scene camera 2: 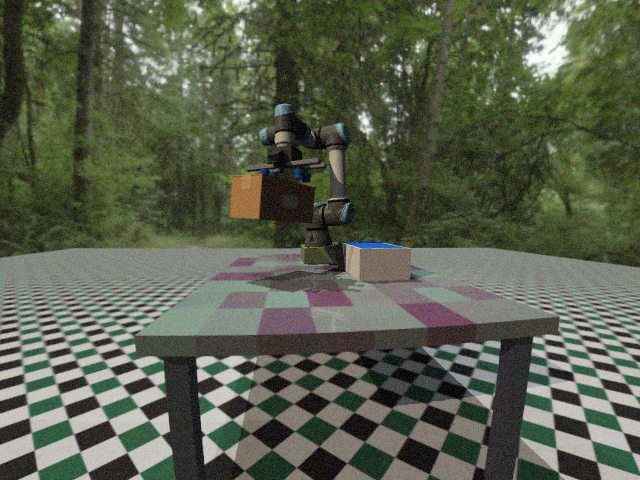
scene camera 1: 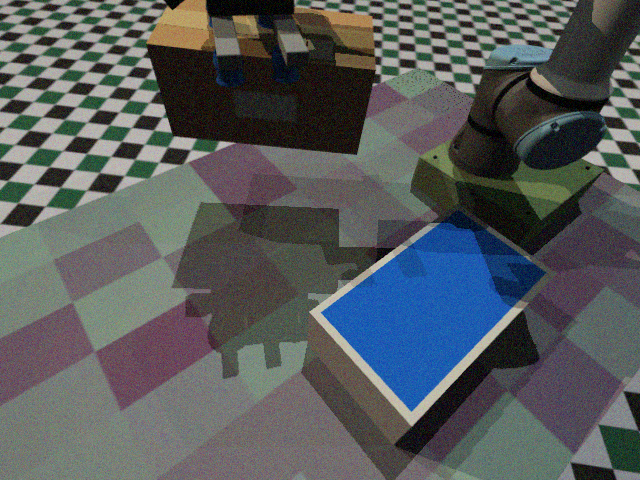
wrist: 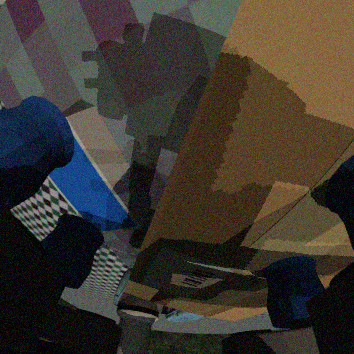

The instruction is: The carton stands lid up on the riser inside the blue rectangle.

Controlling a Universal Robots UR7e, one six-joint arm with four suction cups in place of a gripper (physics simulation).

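Pixels of known places: end effector, tool point: (scene camera 2: 285, 181) (scene camera 1: 252, 53) (wrist: 186, 211); arm's base, origin of the base link: (scene camera 2: 318, 245) (scene camera 1: 482, 156).
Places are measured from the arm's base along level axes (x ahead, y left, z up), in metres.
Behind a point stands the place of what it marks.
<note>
The brown carton (scene camera 1: 258, 129) {x 0.439, y -0.239, z 0.163 m} (scene camera 2: 245, 196) {x 0.477, y -0.393, z 0.217 m} (wrist: 295, 65) hangs in the air above the table, lid up, beside and apart from the riser. Its top slopes slightly in the scene camera 2 view. My suction gripper (scene camera 1: 257, 74) (scene camera 2: 283, 173) {x 0.432, y -0.245, z 0.280 m} (wrist: 187, 215) {x 0.432, y -0.245, z 0.280 m} is over the lid and shut on the carton. Two blue cups stand out past the carton's near side; the other two are over the lid, their contact partly hidden. The pale riser (scene camera 1: 354, 377) {x 0.578, y 0.109, z -0.009 m} (scene camera 2: 385, 264) {x 0.577, y 0.103, z -0.024 m} (wrist: 97, 132) {x 0.498, y 0.012, z -0.035 m} stands on the table. The blue rectangle (scene camera 1: 423, 315) {x 0.451, y 0.129, z 0.035 m} (scene camera 2: 377, 245) {x 0.447, y 0.135, z 0.035 m} (wrist: 82, 175) {x 0.432, y 0.083, z 0.035 m} covers its top inside a pale border.
The arm's green base block (scene camera 1: 439, 180) {x 0.108, y -0.036, z -0.027 m} (scene camera 2: 320, 254) {x 0.111, y -0.018, z -0.038 m} stands just behind the riser. The patchwork table (scene camera 1: 155, 372) {x 0.770, y -0.138, z -0.086 m} (scene camera 2: 289, 320) {x 0.903, y -0.303, z -0.086 m} carries the shadow of carton and gripper, left of the riser. A checkered floor (scene camera 1: 31, 118) lies around the table.
</note>
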